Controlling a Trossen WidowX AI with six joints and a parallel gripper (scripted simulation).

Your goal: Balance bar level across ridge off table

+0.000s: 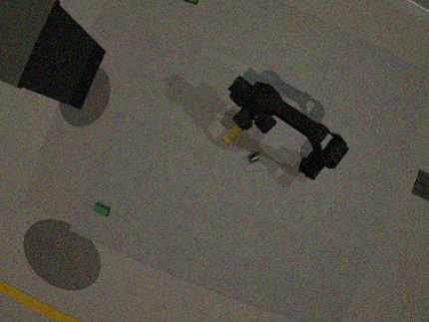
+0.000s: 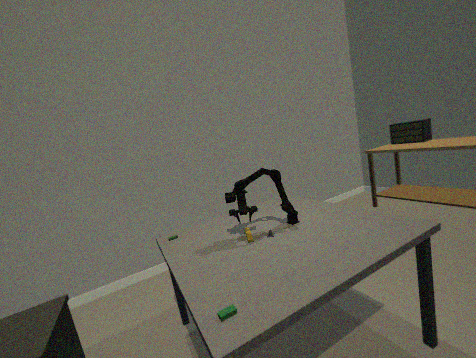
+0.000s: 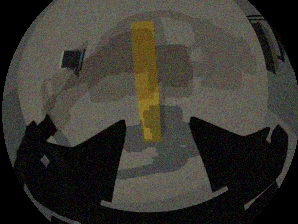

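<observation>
The yellow bar is 7 cm below my gripper tip and 3 cm to the left of it.
</observation>
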